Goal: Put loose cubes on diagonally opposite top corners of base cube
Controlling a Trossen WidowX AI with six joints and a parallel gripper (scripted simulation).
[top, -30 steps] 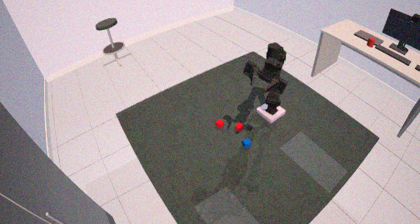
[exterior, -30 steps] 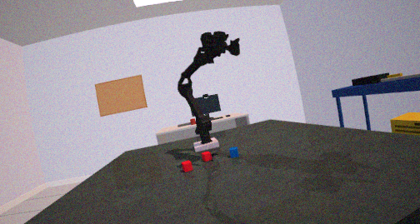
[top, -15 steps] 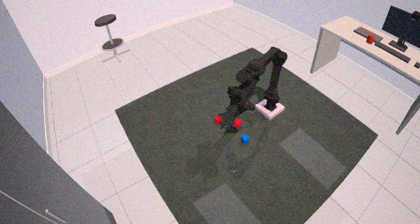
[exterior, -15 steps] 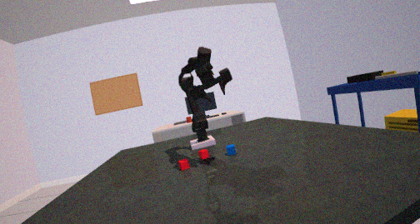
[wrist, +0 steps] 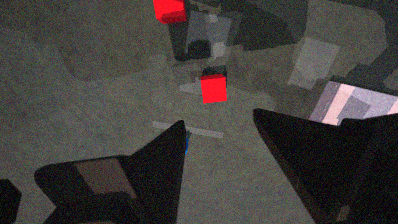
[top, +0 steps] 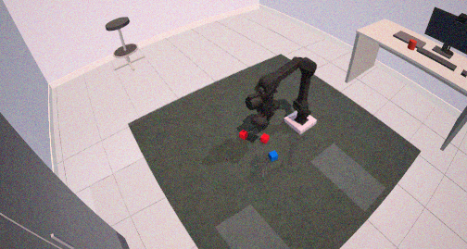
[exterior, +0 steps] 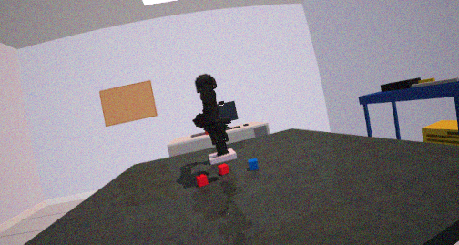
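My gripper tip is 11 cm to the right of the blue base cube, 11 cm above it and 5 cm short of it.
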